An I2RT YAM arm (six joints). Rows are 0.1 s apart.
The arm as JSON. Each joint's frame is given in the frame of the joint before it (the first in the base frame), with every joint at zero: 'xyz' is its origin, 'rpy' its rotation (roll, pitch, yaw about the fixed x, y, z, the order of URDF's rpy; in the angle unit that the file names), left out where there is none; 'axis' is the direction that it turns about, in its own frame. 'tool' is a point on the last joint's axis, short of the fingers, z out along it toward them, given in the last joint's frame.
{
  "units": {
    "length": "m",
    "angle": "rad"
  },
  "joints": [
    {
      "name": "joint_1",
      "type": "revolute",
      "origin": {
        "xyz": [
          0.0,
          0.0,
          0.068
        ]
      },
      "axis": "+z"
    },
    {
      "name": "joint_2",
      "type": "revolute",
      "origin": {
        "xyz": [
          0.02,
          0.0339,
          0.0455
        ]
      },
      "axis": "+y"
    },
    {
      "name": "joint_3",
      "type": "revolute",
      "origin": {
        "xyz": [
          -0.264,
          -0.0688,
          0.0
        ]
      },
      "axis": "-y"
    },
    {
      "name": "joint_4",
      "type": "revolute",
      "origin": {
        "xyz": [
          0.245,
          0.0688,
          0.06
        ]
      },
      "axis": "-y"
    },
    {
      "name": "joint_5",
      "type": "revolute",
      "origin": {
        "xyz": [
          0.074,
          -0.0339,
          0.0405
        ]
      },
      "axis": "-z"
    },
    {
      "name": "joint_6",
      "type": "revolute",
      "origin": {
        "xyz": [
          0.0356,
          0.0,
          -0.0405
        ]
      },
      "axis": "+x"
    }
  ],
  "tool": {
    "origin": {
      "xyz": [
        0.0,
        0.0,
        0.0
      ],
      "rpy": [
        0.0,
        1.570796,
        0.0
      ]
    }
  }
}
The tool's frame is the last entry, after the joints.
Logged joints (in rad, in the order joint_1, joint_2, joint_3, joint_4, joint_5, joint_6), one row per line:
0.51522 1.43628 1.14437 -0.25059 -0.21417 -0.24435
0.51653 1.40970 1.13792 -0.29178 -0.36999 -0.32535
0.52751 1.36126 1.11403 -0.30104 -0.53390 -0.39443
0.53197 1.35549 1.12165 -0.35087 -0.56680 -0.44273
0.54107 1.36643 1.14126 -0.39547 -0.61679 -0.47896
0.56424 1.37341 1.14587 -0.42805 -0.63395 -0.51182
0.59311 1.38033 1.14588 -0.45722 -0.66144 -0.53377
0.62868 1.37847 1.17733 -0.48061 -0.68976 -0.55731
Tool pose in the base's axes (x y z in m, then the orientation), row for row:
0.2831 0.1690 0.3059 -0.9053 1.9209 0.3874
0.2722 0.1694 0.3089 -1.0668 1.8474 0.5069
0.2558 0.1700 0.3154 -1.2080 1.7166 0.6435
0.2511 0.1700 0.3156 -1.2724 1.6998 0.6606
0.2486 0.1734 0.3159 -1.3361 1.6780 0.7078
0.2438 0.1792 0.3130 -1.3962 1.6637 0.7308
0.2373 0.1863 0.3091 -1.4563 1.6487 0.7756
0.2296 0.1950 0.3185 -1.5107 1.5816 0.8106
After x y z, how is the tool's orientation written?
As a rotation vector, in radians.
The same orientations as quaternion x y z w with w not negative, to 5 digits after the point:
-0.36975 0.78455 0.15822 0.47195
-0.43279 0.74946 0.20564 0.45685
-0.48980 0.69602 0.26091 0.45562
-0.51299 0.68531 0.26633 0.44302
-0.53482 0.67168 0.28332 0.42724
-0.55507 0.66142 0.29054 0.41233
-0.57395 0.64978 0.30568 0.39360
-0.59539 0.62333 0.31947 0.39358

